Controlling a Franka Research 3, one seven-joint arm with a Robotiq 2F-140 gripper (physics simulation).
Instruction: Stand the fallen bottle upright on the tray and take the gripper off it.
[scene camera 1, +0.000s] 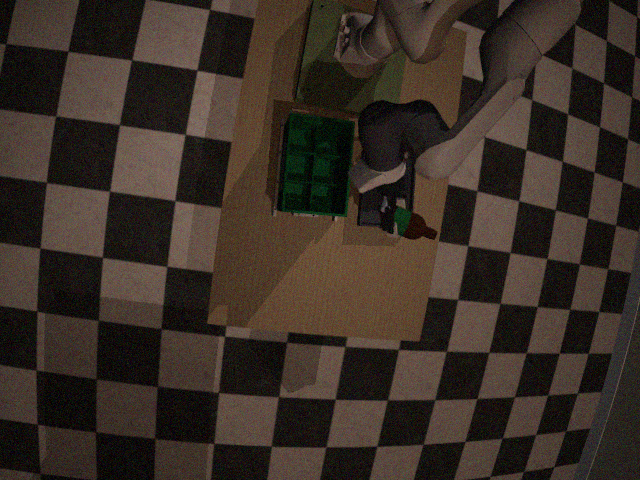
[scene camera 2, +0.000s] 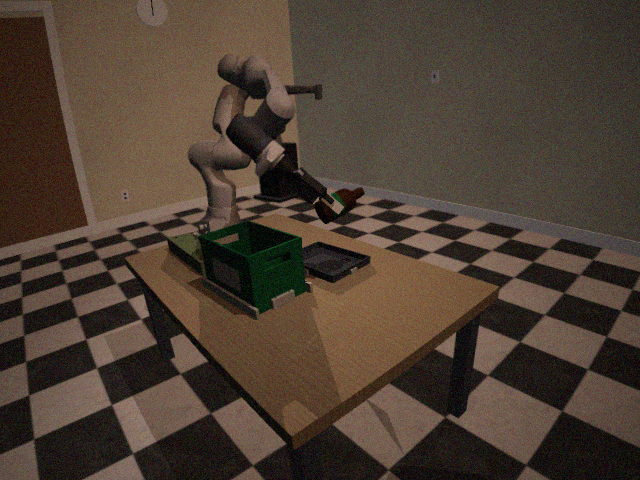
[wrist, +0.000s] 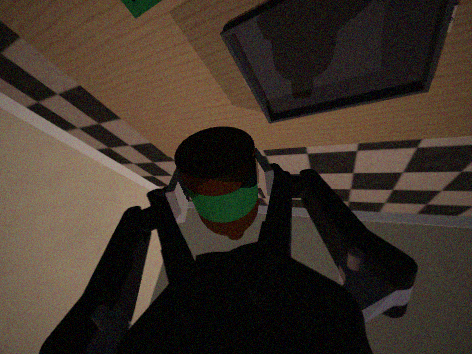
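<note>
The brown bottle with a green label (scene camera 1: 404, 221) (scene camera 2: 339, 203) (wrist: 225, 204) is in the air, well above the table and apart from the tray. It is tilted far from upright. In the scene camera 2 view its neck points up and to the right and its base is lower left; in the wrist view its dark base faces the camera. My gripper (scene camera 1: 394, 215) (scene camera 2: 331, 199) (wrist: 220, 168) is shut on the bottle's body, one pad on each side. The dark tray (scene camera 1: 370, 218) (scene camera 2: 333, 279) (wrist: 350, 109) lies on the table below, with a bottle-shaped shadow in it.
A tall green crate (scene camera 1: 316, 213) (scene camera 2: 279, 273) with compartments stands beside the tray, with pale metal brackets at its base. A green board (scene camera 1: 314, 62) (scene camera 2: 181, 246) lies behind the crate. The wooden table's (scene camera 1: 330, 289) (scene camera 2: 361, 330) right edge is near the bottle in the scene camera 1 view.
</note>
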